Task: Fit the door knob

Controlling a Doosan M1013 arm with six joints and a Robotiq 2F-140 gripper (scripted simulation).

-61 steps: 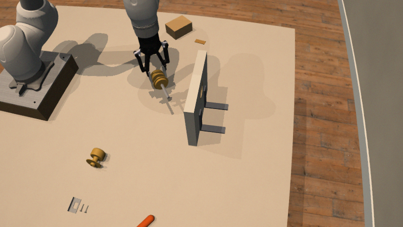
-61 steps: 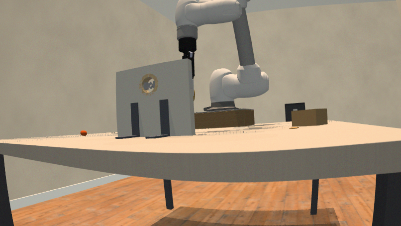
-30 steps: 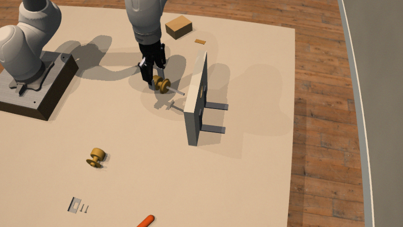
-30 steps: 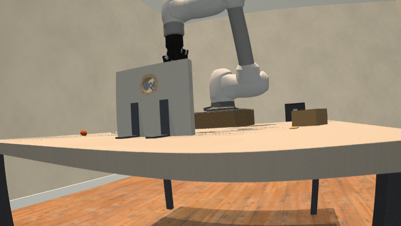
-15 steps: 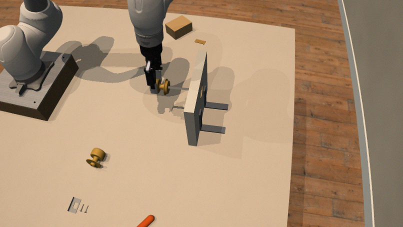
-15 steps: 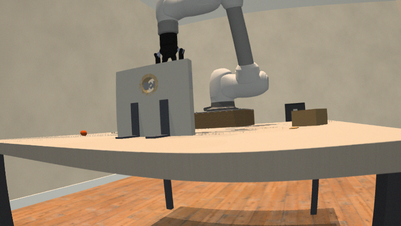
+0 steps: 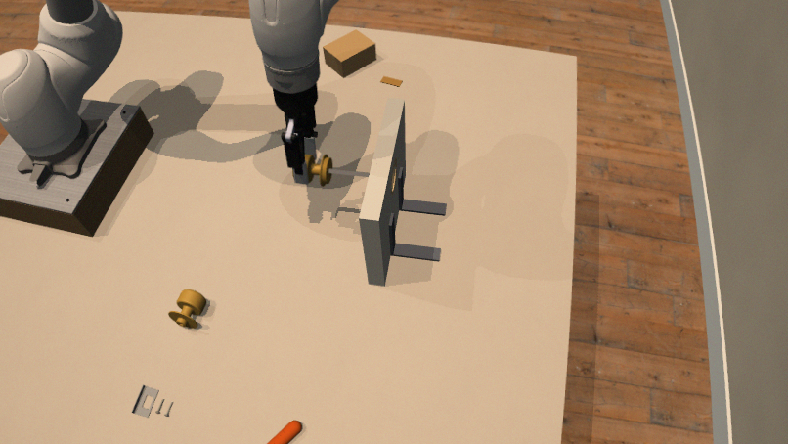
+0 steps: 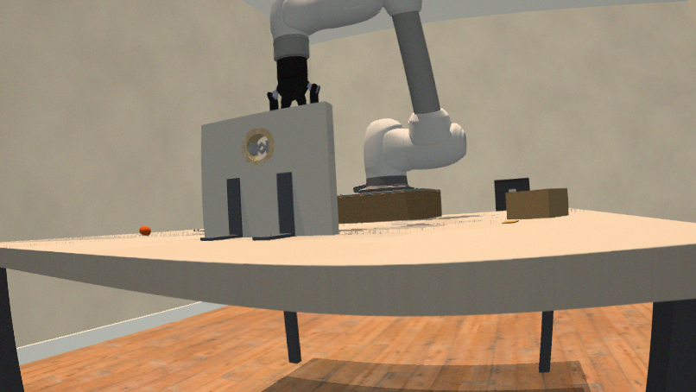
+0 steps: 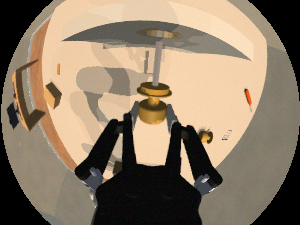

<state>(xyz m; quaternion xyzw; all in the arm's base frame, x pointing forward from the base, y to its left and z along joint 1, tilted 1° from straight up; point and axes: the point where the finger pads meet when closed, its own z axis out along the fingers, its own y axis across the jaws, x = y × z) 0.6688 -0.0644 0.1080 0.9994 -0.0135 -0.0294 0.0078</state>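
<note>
My hand is 160 mm short of the wooden door panel and 50 mm above it. Round my hand: brass knob (280 mm to the right, 220 mm behind, 170 mm below); orange-handled tool (540 mm to the right, 190 mm below); small brass plate (470 mm to the left, 200 mm below, 100 mm ahead).
</note>
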